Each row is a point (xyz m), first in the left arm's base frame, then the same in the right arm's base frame.
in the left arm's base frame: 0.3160 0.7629 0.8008
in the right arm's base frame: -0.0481 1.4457 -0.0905
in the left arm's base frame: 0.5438 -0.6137 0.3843
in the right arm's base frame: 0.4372 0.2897 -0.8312
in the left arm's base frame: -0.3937 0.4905 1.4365
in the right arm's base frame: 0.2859 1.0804 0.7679
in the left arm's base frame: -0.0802 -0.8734 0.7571
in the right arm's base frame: 0.6005 -0.1054 -0.1886
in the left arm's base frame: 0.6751 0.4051 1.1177
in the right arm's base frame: 0.5208 1.4183 -0.2722
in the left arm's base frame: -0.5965 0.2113 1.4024
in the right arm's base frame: 0.3218 0.7435 0.8416
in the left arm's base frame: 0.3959 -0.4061 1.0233
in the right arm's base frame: 0.7539 0.5877 -0.2981
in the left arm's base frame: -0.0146 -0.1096 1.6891
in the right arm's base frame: 0.9389 0.8427 0.4768
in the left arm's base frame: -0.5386 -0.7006 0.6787
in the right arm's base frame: 0.2670 -0.2042 0.1652
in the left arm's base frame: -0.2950 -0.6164 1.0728
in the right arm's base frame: 0.6202 0.1020 0.2218
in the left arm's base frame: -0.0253 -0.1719 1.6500
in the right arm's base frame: 0.9371 0.7742 0.4480
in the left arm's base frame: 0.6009 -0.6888 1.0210
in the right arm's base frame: 0.9804 0.4509 -0.5259
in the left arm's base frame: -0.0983 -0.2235 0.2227
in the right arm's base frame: -0.1453 0.2576 -0.3309
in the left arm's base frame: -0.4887 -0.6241 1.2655
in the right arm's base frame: 0.6916 0.0632 0.4828
